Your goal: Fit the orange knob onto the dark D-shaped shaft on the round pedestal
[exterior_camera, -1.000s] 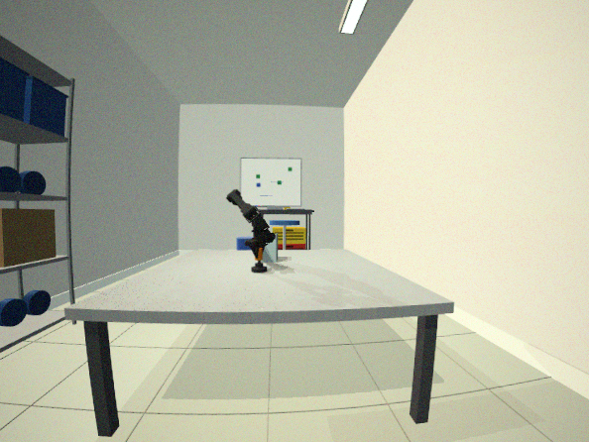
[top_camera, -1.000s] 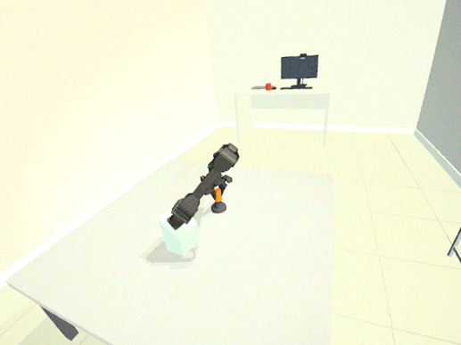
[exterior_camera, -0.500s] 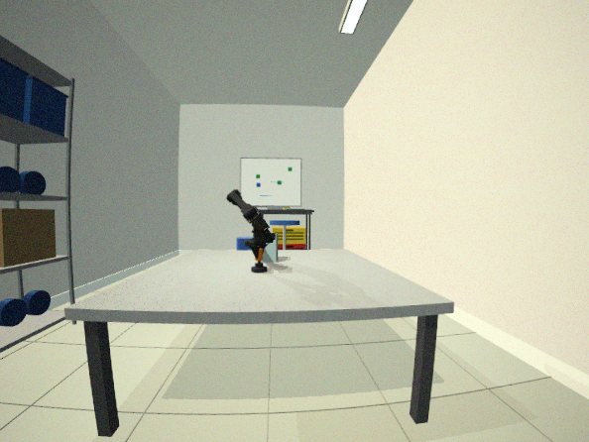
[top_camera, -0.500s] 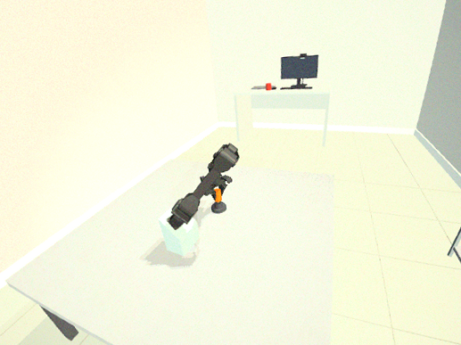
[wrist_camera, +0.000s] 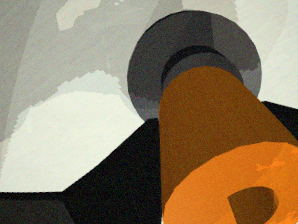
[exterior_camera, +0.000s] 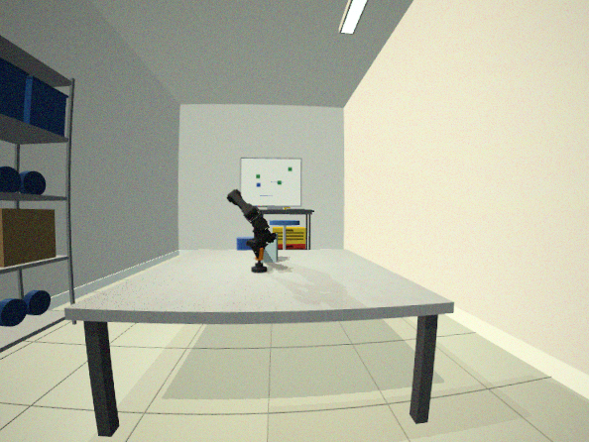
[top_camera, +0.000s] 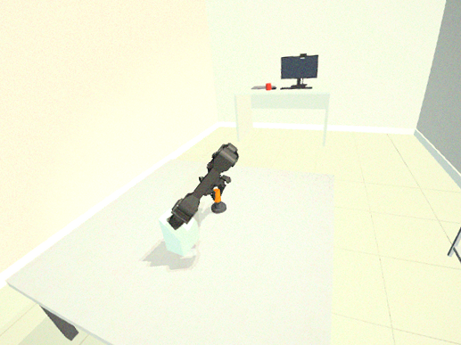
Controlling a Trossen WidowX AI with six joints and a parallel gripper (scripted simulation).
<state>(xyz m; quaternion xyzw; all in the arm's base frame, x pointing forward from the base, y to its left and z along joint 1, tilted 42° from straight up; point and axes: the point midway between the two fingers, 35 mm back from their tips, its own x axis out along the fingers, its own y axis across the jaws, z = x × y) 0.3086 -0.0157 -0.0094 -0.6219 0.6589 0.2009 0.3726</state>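
The pedestal is 4 cm below my gripper tip. The rest, counted from my gripper tip: orange knob (2 cm above).
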